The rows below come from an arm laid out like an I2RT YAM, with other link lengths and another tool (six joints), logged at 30 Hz.
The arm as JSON. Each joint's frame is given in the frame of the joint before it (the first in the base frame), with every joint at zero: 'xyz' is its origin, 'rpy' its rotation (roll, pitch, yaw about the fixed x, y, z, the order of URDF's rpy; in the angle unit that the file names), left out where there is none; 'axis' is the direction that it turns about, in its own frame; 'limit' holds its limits. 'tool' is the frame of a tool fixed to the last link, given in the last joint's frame.
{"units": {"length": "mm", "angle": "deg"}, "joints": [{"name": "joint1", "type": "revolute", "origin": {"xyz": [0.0, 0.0, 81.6]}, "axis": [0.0, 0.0, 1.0], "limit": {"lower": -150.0, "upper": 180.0}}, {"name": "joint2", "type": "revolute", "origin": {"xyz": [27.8, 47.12, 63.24]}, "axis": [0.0, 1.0, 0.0], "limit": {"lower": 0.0, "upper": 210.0}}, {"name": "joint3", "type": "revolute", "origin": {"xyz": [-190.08, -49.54, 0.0]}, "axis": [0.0, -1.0, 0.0], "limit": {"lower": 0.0, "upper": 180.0}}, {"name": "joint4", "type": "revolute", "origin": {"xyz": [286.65, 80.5, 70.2]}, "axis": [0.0, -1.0, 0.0], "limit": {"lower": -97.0, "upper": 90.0}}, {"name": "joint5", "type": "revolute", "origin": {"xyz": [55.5, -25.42, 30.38]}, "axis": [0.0, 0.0, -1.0], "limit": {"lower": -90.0, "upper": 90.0}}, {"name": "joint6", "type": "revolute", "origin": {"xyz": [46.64, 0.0, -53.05]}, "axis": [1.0, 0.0, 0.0], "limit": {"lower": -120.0, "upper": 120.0}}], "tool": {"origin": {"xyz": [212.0, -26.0, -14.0], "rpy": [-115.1, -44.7, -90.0]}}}
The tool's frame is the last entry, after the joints.
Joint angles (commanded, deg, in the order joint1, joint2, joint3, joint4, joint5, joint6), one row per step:
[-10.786, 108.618, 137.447, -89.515, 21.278, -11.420]
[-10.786, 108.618, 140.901, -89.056, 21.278, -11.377]
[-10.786, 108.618, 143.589, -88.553, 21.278, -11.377]
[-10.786, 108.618, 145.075, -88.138, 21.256, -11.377]
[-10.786, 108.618, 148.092, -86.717, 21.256, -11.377]
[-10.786, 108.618, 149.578, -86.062, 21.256, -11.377]
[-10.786, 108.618, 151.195, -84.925, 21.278, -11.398]
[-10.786, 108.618, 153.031, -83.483, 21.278, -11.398]
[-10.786, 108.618, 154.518, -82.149, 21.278, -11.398]
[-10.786, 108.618, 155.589, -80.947, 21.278, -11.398]
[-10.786, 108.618, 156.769, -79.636, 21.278, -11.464]
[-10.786, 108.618, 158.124, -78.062, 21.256, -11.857]
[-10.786, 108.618, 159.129, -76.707, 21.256, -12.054]
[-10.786, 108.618, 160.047, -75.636, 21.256, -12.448]
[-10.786, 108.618, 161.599, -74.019, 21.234, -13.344]
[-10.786, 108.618, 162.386, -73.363, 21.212, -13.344]
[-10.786, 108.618, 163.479, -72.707, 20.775, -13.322]
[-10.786, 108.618, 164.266, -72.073, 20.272, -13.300]
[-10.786, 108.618, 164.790, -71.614, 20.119, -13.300]
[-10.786, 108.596, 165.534, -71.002, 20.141, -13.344]
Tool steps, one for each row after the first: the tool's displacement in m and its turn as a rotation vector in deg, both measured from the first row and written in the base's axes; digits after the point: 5 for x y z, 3 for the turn. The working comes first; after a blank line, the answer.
Tool pose at each row, in the base's axes (x y z in m, rotation vector in deg; the steps are taken from these numbers as rounded here):
[0.39863, -0.14469, 0.25980, 123.213, -68.961, 27.979]
[0.40390, -0.14568, 0.28083, 122.517, -70.726, 32.700]
[0.40773, -0.14641, 0.29788, 121.863, -72.084, 36.564]
[0.41009, -0.14677, 0.30776, 121.457, -72.874, 38.872]
[0.41620, -0.14794, 0.32995, 120.333, -74.672, 44.271]
[0.41850, -0.14837, 0.34102, 119.730, -75.514, 46.881]
[0.42212, -0.14916, 0.35468, 118.876, -76.549, 50.239]
[0.42613, -0.14992, 0.37104, 117.798, -77.770, 54.243]
[0.42934, -0.15053, 0.38521, 116.795, -78.788, 57.692]
[0.43205, -0.15105, 0.39653, 115.936, -79.584, 60.472]
[0.43456, -0.15154, 0.40921, 114.948, -80.350, 63.516]
[0.43714, -0.15199, 0.42445, 113.761, -80.817, 67.088]
[0.43905, -0.15238, 0.43671, 112.712, -81.323, 69.959]
[0.44001, -0.15262, 0.44745, 111.796, -81.448, 72.359]
[0.44051, -0.15274, 0.46508, 110.276, -81.277, 76.150]
[0.44006, -0.15257, 0.47313, 109.548, -81.687, 77.903]
[0.43973, -0.15070, 0.48293, 109.085, -82.031, 80.175]
[0.44013, -0.14870, 0.49066, 108.848, -82.231, 82.082]
[0.43988, -0.14802, 0.49613, 108.460, -82.420, 83.331]
[0.43853, -0.14786, 0.50404, 107.645, -82.724, 84.989]

[0.00527, -0.00099, 0.02103, -0.715, -3.863, -0.034]
[0.00910, -0.00172, 0.03808, -1.311, -6.998, -0.034]
[0.01146, -0.00208, 0.04796, -1.648, -8.868, -0.021]
[0.01757, -0.00325, 0.07015, -2.478, -13.228, -0.019]
[0.01987, -0.00368, 0.08122, -2.878, -15.332, -0.019]
[0.02349, -0.00447, 0.09488, -3.420, -18.024, -0.016]
[0.02750, -0.00523, 0.11124, -4.034, -21.244, -0.016]
[0.03071, -0.00584, 0.12541, -4.561, -24.016, -0.016]
[0.03342, -0.00636, 0.13673, -4.986, -26.249, -0.015]
[0.03593, -0.00685, 0.14941, -5.489, -28.663, 0.030]
[0.03851, -0.00730, 0.16465, -6.256, -31.354, 0.306]
[0.04042, -0.00769, 0.17691, -6.824, -33.576, 0.429]
[0.04138, -0.00793, 0.18765, -7.448, -35.335, 0.674]
[0.04188, -0.00805, 0.20528, -8.618, -38.005, 1.230]
[0.04143, -0.00788, 0.21333, -8.891, -39.423, 1.232]
[0.04110, -0.00601, 0.22313, -8.950, -41.207, 1.548]
[0.04150, -0.00401, 0.23086, -8.909, -42.676, 1.929]
[0.04125, -0.00333, 0.23633, -9.017, -43.658, 2.048]
[0.03990, -0.00317, 0.24424, -9.343, -44.982, 2.051]

